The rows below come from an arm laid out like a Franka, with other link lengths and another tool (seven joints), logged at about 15 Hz.
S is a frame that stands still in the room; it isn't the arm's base.
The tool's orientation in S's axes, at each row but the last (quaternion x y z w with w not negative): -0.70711, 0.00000, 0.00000, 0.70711; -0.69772, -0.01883, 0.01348, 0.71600; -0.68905, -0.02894, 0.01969, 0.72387; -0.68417, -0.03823, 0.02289, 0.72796
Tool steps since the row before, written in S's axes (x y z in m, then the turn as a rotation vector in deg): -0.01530, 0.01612, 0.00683, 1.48, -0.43, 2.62; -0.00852, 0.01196, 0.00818, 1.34, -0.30, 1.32; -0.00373, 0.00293, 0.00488, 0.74, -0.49, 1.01; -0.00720, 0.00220, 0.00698, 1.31, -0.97, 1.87
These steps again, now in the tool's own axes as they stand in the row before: -0.01530, -0.00683, 0.01612, 1.48, -2.62, -0.43; -0.00790, -0.00793, 0.01254, 1.34, -1.32, -0.33; -0.00345, -0.00477, 0.00341, 0.72, -1.02, -0.49; -0.00681, -0.00696, 0.00324, 1.27, -1.90, -0.96
